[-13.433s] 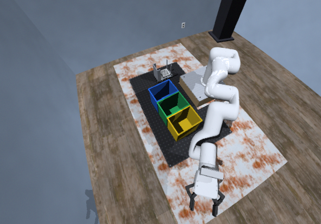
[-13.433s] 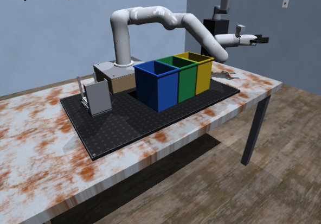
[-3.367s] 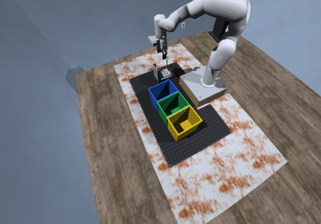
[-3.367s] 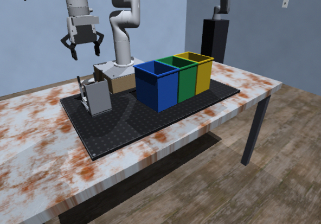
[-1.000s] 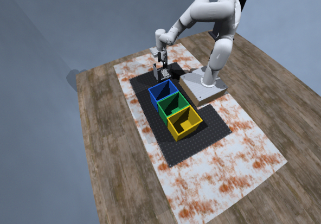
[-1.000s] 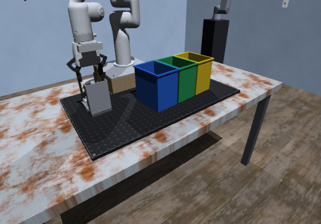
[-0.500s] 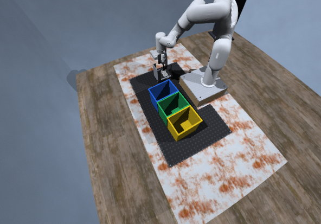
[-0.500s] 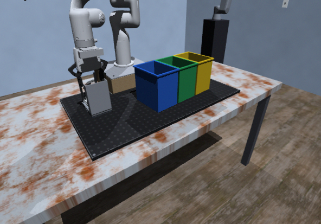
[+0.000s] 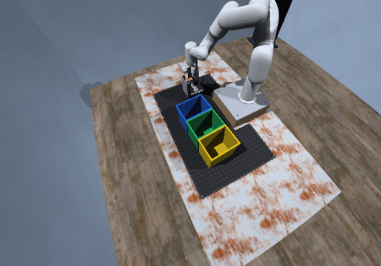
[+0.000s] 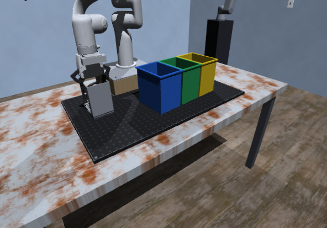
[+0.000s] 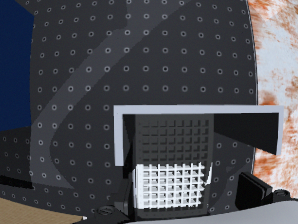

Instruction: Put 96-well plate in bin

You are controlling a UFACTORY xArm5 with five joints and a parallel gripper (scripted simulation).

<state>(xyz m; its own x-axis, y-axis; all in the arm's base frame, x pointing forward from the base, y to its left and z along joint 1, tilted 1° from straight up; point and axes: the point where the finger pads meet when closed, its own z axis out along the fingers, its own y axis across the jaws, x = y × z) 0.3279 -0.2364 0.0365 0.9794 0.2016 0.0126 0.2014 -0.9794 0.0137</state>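
Right now my hand is 8 cm above the white 96-well plate. From my hand the other things lie so: blue bin (7 cm ahead, 28 cm to the left, 3 cm below); then green bin (3 cm ahead, 41 cm to the left, 3 cm below); then yellow bin (53 cm to the left, 3 cm below).
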